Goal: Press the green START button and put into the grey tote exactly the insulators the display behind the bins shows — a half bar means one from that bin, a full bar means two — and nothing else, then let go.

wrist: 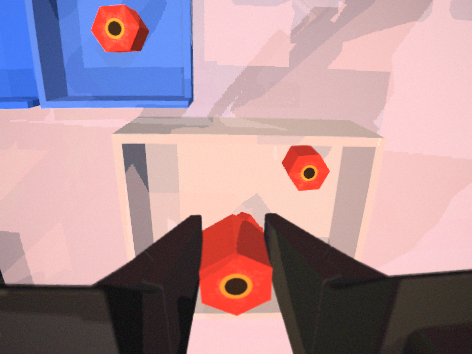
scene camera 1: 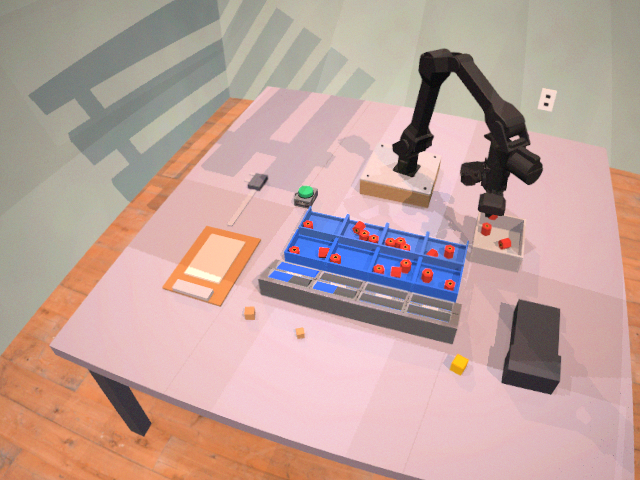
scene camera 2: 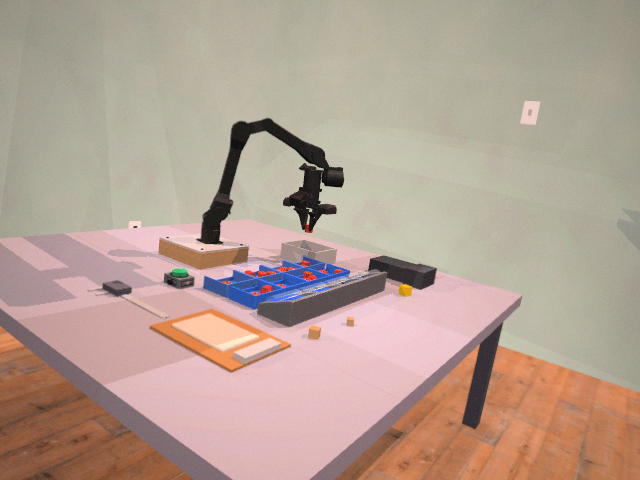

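Note:
My gripper (scene camera 1: pixel 492 213) (scene camera 2: pixel 308 226) (wrist: pixel 233 225) is shut on a red hexagonal insulator (scene camera 2: pixel 308 228) (wrist: pixel 236 272), held upright above the grey tote (scene camera 1: pixel 497 258) (scene camera 2: pixel 294 252) (wrist: pixel 250 128). Two red insulators (scene camera 1: pixel 486 228) (scene camera 1: pixel 504 243) lie in the tote; one (wrist: pixel 306 168) shows plainly in the wrist view, the other is mostly hidden behind the held one. The blue bins (scene camera 1: pixel 354 256) (scene camera 2: pixel 217 285) (wrist: pixel 117 103) hold several red insulators. On the display (scene camera 1: pixel 356 311) (scene camera 2: pixel 336 301), the leftmost column has a full blue bar and a half bar below; the second column has a lower half bar. The START button (scene camera 1: pixel 305 192) (scene camera 2: pixel 179 272) is green.
A black box (scene camera 1: pixel 535 343) (scene camera 2: pixel 400 269) stands near the display's right end. A yellow cube (scene camera 1: pixel 458 364) (scene camera 2: pixel 405 290) and two small orange cubes (scene camera 1: pixel 249 313) (scene camera 1: pixel 299 333) lie before the display. An orange board (scene camera 1: pixel 175 273) (scene camera 2: pixel 170 330) lies left of it.

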